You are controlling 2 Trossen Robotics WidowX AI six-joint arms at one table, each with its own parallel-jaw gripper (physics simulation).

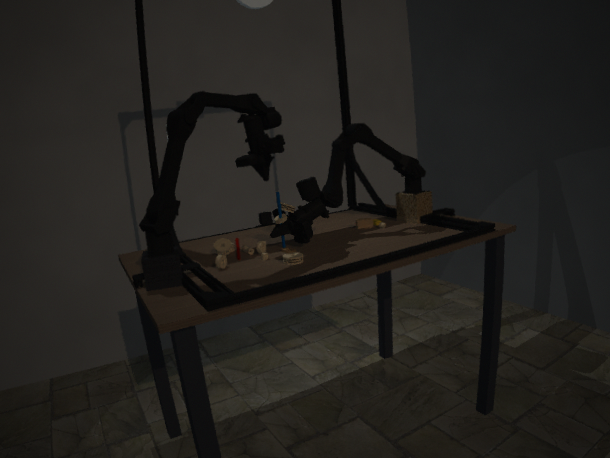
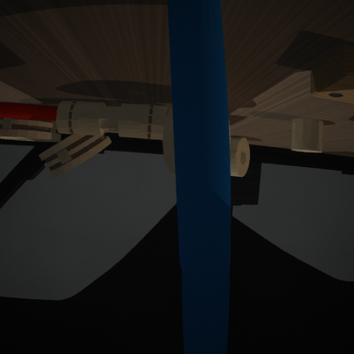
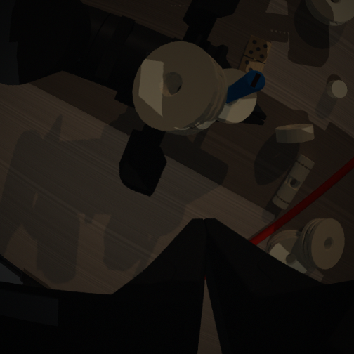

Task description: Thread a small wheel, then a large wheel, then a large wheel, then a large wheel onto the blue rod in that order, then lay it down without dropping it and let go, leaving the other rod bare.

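Where they show: left gripper, fingertip midpoint: (image 1: 271, 236); right gripper, fingertip midpoint: (image 1: 266, 180); left arm's base, link origin: (image 1: 413, 192); right arm's base, link origin: (image 1: 160, 252).
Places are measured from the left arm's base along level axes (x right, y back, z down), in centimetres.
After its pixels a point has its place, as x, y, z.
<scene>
My left gripper (image 1: 282, 231) (image 2: 193, 212) is shut on the blue rod (image 1: 278, 201) {8.8, -56.5, -4.7} (image 2: 200, 150) (image 3: 246, 88) and holds it upright, its lower end close to the table. A pale wheel (image 1: 279, 219) {8.4, -57.0, 0.9} (image 3: 239, 109), seemingly a small one, is around the rod just above the fingers. A large grooved wheel (image 1: 287, 207) {7.9, -53.9, -2.4} (image 3: 190, 107) is beside the rod at the left gripper; its hole is off the rod. My right gripper (image 1: 266, 177) {14.4, -56.5, -11.0} (image 3: 202, 230) is shut and empty, high above the rod's top. The bare red rod (image 1: 238, 250) {17.5, -67.9, 10.0} (image 2: 27, 111) (image 3: 310, 198) lies on the table.
Two large wheels (image 1: 223, 245) {20.8, -71.4, 8.1} (image 3: 325, 242) lie together near the red rod. Another large wheel (image 1: 292, 258) {-7.3, -64.7, 9.0} (image 3: 332, 14) lies near the table's front edge. A pale connector (image 3: 287, 194), a wheel on edge (image 3: 295, 134) and a short peg (image 3: 339, 88) lie between them.
</scene>
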